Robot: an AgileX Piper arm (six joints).
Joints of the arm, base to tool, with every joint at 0 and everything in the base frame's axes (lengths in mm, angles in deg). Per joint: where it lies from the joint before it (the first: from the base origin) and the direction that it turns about. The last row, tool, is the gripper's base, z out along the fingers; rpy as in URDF.
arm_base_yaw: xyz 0 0 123 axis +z
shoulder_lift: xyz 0 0 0 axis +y
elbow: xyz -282.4 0 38.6 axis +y
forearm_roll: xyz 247.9 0 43.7 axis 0.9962 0 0.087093
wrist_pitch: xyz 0 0 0 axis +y
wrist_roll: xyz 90.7 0 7.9 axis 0.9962 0 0.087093
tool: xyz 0 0 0 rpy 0 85.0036 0
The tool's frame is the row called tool.
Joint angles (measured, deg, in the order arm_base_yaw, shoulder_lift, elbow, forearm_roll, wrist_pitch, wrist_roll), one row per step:
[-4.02 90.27 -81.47 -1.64 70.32 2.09]
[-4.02 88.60 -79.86 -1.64 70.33 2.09]
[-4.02 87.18 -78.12 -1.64 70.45 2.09]
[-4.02 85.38 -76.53 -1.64 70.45 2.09]
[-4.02 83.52 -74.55 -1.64 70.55 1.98]
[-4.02 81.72 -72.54 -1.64 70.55 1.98]
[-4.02 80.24 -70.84 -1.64 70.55 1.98]
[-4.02 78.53 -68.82 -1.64 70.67 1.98]
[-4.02 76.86 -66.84 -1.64 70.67 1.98]
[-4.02 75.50 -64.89 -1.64 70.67 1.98]
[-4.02 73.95 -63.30 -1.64 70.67 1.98]
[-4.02 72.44 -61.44 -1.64 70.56 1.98]
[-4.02 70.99 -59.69 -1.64 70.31 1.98]
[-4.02 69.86 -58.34 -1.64 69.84 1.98]
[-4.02 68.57 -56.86 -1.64 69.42 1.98]
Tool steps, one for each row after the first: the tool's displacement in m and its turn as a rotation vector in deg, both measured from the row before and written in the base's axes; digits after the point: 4 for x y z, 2 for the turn. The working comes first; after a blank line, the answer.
Tool pose at each row, in the base's axes (x y z in m, rotation vector in deg; the steps are taken from these numbers as rounded here):
[0.3155 -0.0246 0.3229 8.27 163.92 -2.71]
[0.3074 -0.0241 0.3243 8.26 163.87 -2.71]
[0.2997 -0.0235 0.3234 8.28 164.31 -2.70]
[0.2911 -0.0229 0.3250 8.28 164.10 -2.71]
[0.2816 -0.0223 0.3248 8.13 164.33 -2.72]
[0.2723 -0.0216 0.3238 8.14 164.54 -2.72]
[0.2647 -0.0211 0.3226 8.14 164.76 -2.72]
[0.2555 -0.0204 0.3206 8.16 165.19 -2.71]
[0.2468 -0.0198 0.3185 8.17 165.50 -2.71]
[0.2392 -0.0193 0.3150 8.19 166.09 -2.70]
[0.2315 -0.0187 0.3138 8.19 166.13 -2.70]
[0.2237 -0.0182 0.3110 8.19 166.37 -2.69]
[0.2165 -0.0177 0.3083 8.18 166.42 -2.69]
[0.2114 -0.0173 0.3063 8.15 166.17 -2.69]
[0.2055 -0.0169 0.3041 8.13 165.95 -2.69]

[-0.0081 0.0005 0.0014 0.00 -0.05 0.01]
[-0.0077 0.0006 -0.0009 0.03 0.44 0.00]
[-0.0086 0.0006 0.0016 -0.02 -0.21 -0.01]
[-0.0095 0.0006 -0.0002 -0.01 0.22 0.11]
[-0.0093 0.0007 -0.0010 0.01 0.21 0.00]
[-0.0076 0.0005 -0.0012 0.01 0.22 0.00]
[-0.0092 0.0007 -0.0020 0.03 0.43 0.00]
[-0.0087 0.0006 -0.0021 0.02 0.31 0.00]
[-0.0076 0.0005 -0.0035 0.04 0.59 0.00]
[-0.0077 0.0006 -0.0012 0.00 0.04 0.00]
[-0.0078 0.0005 -0.0028 0.02 0.24 0.01]
[-0.0072 0.0005 -0.0027 0.00 0.05 0.01]
[-0.0051 0.0004 -0.0020 -0.02 -0.25 0.02]
[-0.0059 0.0004 -0.0022 -0.01 -0.22 0.01]

